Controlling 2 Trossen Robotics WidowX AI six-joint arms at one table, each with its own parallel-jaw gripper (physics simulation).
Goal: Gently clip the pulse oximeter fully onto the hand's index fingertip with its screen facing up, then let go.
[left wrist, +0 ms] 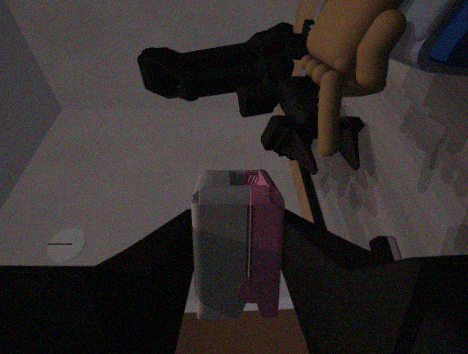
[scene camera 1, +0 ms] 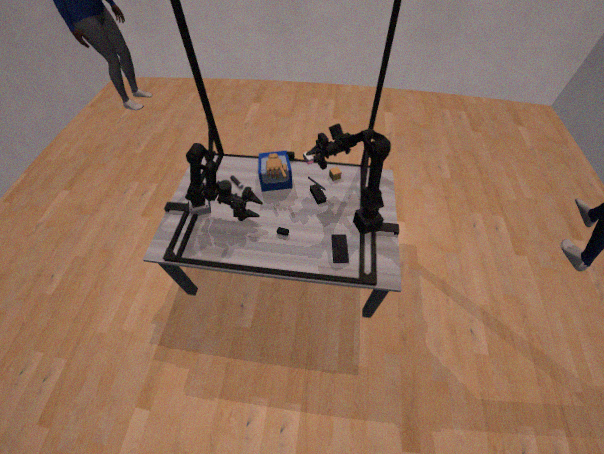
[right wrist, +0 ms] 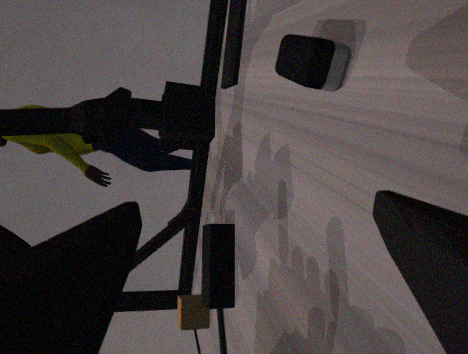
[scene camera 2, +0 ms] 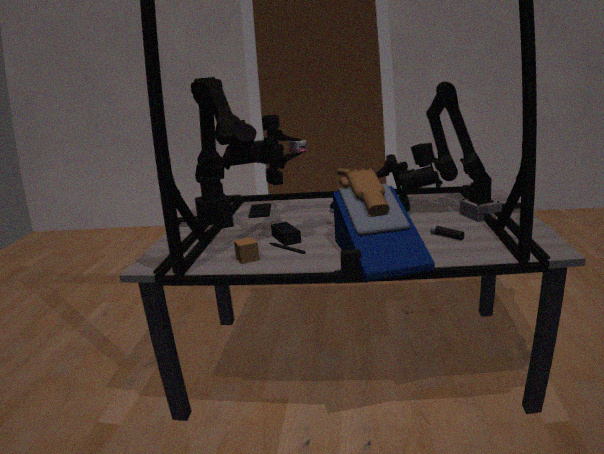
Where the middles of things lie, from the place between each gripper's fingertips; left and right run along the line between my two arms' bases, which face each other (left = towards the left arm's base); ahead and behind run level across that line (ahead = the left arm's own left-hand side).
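Scene:
My left hand is 8 cm above the index finger (left wrist: 331,85), 3 cm short of it and 11 cm to the left of it. Counting from that same left hand, I find the tan cube (right wrist: 192,314) 24 cm below, 15 cm behind and 14 cm to the left, while the blue stand (scene camera 2: 384,255) is 23 cm below, 14 cm behind and 20 cm to the right. The pulse oximeter (left wrist: 237,216) is 1 cm to the left of my left hand.
As for my right hand, the dark rounded box (right wrist: 313,62) is 7 cm below it, 7 cm ahead of it and 12 cm to the left of it. The blue stand is 5 cm below my right hand, 35 cm behind it and 1 cm to the right of it. Measured from my right hand again, the index finger is 10 cm above, 17 cm behind and 8 cm to the left, and the pulse oximeter is 18 cm above, 20 cm behind and 20 cm to the left.

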